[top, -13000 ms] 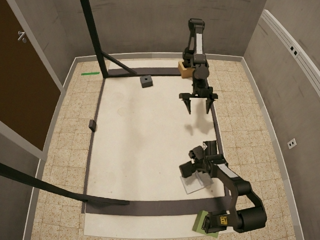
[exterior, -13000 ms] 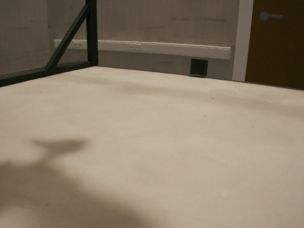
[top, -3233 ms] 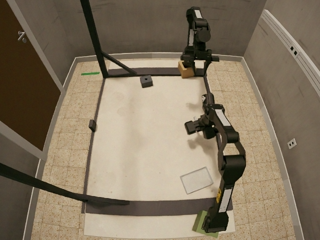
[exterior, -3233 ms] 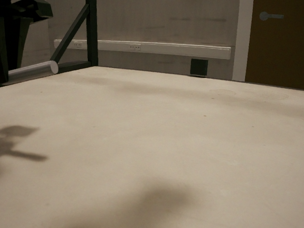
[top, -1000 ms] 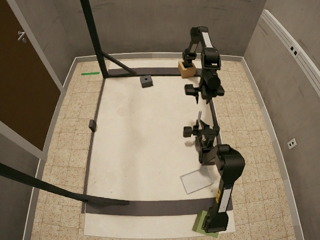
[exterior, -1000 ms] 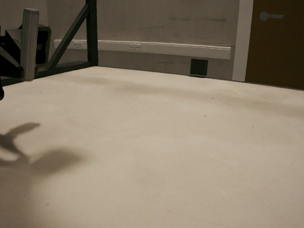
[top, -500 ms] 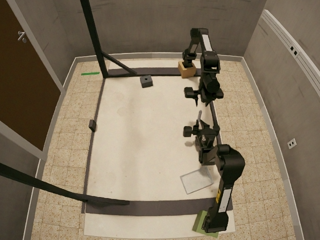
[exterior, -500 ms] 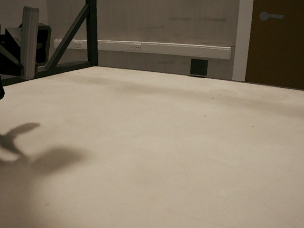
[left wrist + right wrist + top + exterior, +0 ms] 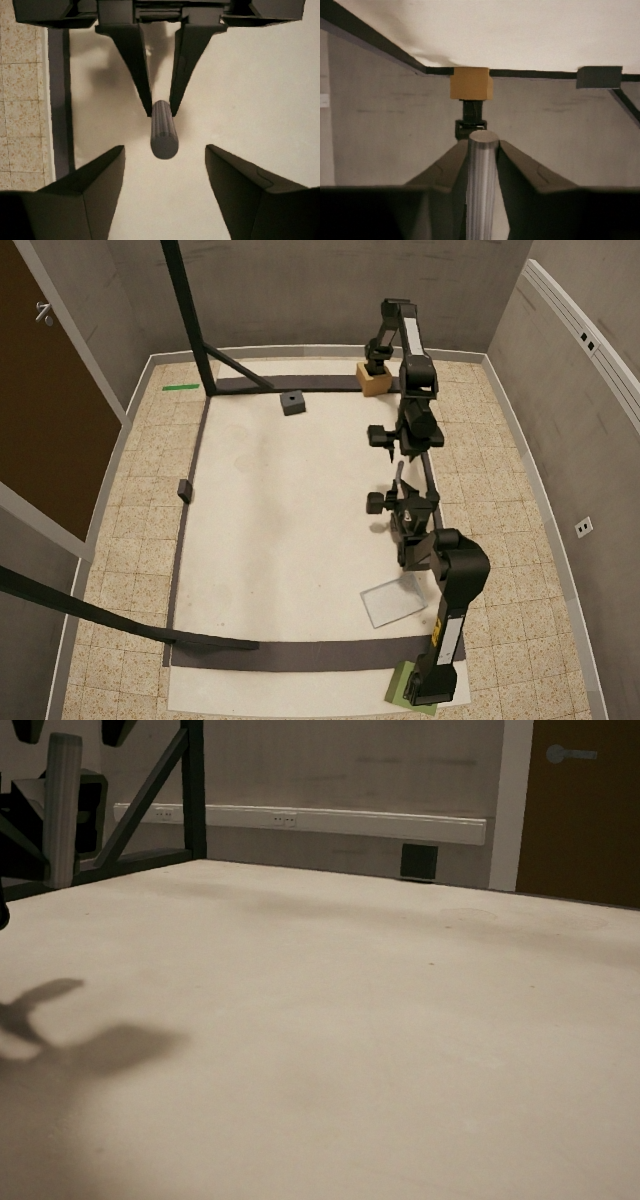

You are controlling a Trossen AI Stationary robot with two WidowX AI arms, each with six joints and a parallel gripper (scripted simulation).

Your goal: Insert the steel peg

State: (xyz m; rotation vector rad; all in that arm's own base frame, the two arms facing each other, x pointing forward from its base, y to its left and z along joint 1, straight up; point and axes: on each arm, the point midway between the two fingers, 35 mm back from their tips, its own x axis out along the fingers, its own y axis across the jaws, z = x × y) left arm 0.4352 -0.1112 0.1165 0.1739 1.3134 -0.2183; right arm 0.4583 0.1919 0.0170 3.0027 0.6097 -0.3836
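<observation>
The steel peg is 70 mm below my left hand and 20 mm to the right of it. The rest, counted from my left hand: clear flat plate: 330 mm to the right, 190 mm below, 20 mm behind; then dark grey block: 340 mm to the left, 290 mm behind, 160 mm below.
Right now the steel peg is 40 mm to the left of my right hand and 20 mm above it. From my right hand the other things lie so: clear flat plate 20 mm behind, 270 mm to the right, 110 mm below; dark grey block 290 mm behind, 390 mm to the left, 80 mm below.
</observation>
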